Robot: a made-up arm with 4 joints.
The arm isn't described. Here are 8 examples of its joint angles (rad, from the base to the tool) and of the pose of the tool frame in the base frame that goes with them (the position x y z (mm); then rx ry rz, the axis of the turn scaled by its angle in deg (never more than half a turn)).
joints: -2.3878 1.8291 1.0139 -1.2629
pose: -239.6 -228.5 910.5 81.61 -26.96 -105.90
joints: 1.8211 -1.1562 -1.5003 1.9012
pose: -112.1 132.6 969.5 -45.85 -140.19 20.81
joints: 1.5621 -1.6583 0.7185 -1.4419
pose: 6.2 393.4 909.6 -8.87 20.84 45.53
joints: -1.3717 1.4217 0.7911 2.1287
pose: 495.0 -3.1 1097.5 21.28 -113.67 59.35
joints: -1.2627 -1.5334 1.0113 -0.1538
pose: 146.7 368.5 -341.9 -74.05 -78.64 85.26
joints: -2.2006 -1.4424 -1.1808 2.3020
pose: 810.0 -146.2 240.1 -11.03 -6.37 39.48
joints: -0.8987 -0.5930 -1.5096 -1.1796
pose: 201.5 197.1 -267.5 -128.44 66.88 -23.24
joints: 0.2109 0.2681 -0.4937 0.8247
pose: 336.2 615.5 -239.5 37.82 67.44 -9.25
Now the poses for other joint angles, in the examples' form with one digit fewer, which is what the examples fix.
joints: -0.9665 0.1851 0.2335 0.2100
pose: 807 603 376 -18.4 -27.5 -1.0
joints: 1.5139 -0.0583 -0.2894 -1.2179
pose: -188 685 185 -73.1 113.6 68.9
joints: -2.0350 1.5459 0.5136 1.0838
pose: 96 -27 1192 44.4 -123.9 10.1
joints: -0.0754 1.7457 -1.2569 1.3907
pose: 838 147 -98 124.2 1.8 -84.7
